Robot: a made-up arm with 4 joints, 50 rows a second.
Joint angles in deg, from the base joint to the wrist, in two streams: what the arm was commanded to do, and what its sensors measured. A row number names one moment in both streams.
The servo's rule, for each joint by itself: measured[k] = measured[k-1] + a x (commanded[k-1-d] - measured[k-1]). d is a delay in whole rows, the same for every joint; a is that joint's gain. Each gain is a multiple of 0.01, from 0.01 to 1. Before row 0 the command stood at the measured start. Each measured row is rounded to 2 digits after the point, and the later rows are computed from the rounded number. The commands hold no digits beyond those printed.
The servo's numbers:
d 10
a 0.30 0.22 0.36 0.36
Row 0, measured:
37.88 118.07 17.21 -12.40
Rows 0 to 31, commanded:
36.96 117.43 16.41 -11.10
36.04 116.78 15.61 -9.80
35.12 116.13 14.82 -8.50
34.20 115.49 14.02 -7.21
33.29 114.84 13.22 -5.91
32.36 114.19 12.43 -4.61
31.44 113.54 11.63 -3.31
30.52 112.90 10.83 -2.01
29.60 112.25 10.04 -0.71
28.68 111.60 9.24 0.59
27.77 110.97 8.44 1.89
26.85 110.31 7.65 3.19
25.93 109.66 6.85 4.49
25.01 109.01 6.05 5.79
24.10 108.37 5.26 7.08
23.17 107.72 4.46 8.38
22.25 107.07 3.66 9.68
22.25 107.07 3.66 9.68
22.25 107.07 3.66 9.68
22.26 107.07 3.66 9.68
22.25 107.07 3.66 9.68
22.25 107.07 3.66 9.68
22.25 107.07 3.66 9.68
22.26 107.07 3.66 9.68
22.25 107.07 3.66 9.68
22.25 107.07 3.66 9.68
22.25 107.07 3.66 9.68
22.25 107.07 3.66 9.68
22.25 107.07 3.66 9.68
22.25 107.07 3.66 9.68
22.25 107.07 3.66 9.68
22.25 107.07 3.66 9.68
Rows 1 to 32, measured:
37.88 118.07 17.21 -12.40
37.88 118.07 17.21 -12.40
37.88 118.07 17.21 -12.40
37.88 118.07 17.21 -12.40
37.88 118.07 17.21 -12.40
37.88 118.07 17.21 -12.40
37.88 118.07 17.21 -12.40
37.88 118.07 17.21 -12.40
37.88 118.07 17.21 -12.40
37.88 118.07 17.21 -12.40
37.60 117.93 16.92 -11.93
37.13 117.68 16.45 -11.16
36.53 117.34 15.86 -10.20
35.83 116.93 15.20 -9.12
35.07 116.47 14.49 -7.96
34.26 115.97 13.75 -6.75
33.41 115.44 12.99 -5.51
32.54 114.88 12.21 -4.25
31.66 114.30 11.43 -2.98
30.77 113.71 10.64 -1.69
29.87 113.11 9.85 -0.40
28.96 112.49 9.06 0.89
28.05 111.87 8.26 2.19
27.14 111.24 7.46 3.49
26.23 110.61 6.67 4.78
25.31 109.97 5.87 6.08
24.39 109.33 5.07 7.38
23.75 108.83 4.56 8.21
23.30 108.44 4.24 8.74
22.99 108.14 4.03 9.08
22.77 107.90 3.90 9.30
22.61 107.72 3.81 9.44

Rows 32 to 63, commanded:
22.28 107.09 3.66 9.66
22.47 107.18 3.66 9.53
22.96 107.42 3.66 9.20
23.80 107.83 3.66 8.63
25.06 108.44 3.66 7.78
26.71 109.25 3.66 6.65
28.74 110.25 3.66 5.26
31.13 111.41 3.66 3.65
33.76 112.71 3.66 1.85
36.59 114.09 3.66 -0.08
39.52 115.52 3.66 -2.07
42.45 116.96 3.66 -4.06
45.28 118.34 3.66 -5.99
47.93 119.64 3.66 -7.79
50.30 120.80 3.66 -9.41
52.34 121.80 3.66 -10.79
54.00 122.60 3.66 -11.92
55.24 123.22 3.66 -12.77
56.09 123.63 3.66 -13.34
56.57 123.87 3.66 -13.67
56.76 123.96 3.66 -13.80
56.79 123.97 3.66 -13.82
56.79 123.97 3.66 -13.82
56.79 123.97 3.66 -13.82
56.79 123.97 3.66 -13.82
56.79 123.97 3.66 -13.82
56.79 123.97 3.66 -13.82
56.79 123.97 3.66 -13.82
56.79 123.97 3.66 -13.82
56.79 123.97 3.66 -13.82
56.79 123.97 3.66 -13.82
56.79 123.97 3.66 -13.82
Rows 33 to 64, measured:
22.50 107.58 3.76 9.53
22.43 107.47 3.72 9.58
22.38 107.38 3.70 9.62
22.34 107.31 3.69 9.64
22.31 107.26 3.68 9.65
22.29 107.22 3.67 9.66
22.28 107.19 3.67 9.67
22.27 107.16 3.67 9.67
22.26 107.14 3.67 9.67
22.26 107.12 3.67 9.67
22.27 107.11 3.67 9.67
22.33 107.13 3.67 9.62
22.52 107.19 3.67 9.47
22.90 107.33 3.67 9.17
23.55 107.57 3.67 8.67
24.50 107.94 3.67 7.94
25.77 108.45 3.67 6.98
27.38 109.10 3.67 5.78
29.29 109.89 3.67 4.37
31.48 110.81 3.67 2.77
33.89 111.85 3.67 1.03
36.46 112.97 3.67 -0.80
39.11 114.15 3.67 -2.67
41.76 115.36 3.67 -4.51
44.32 116.56 3.67 -6.27
46.73 117.71 3.67 -7.90
48.91 118.79 3.67 -9.35
50.81 119.76 3.67 -10.58
52.39 120.61 3.67 -11.57
53.64 121.33 3.67 -12.33
54.58 121.91 3.67 -12.86
55.24 122.36 3.67 -13.21

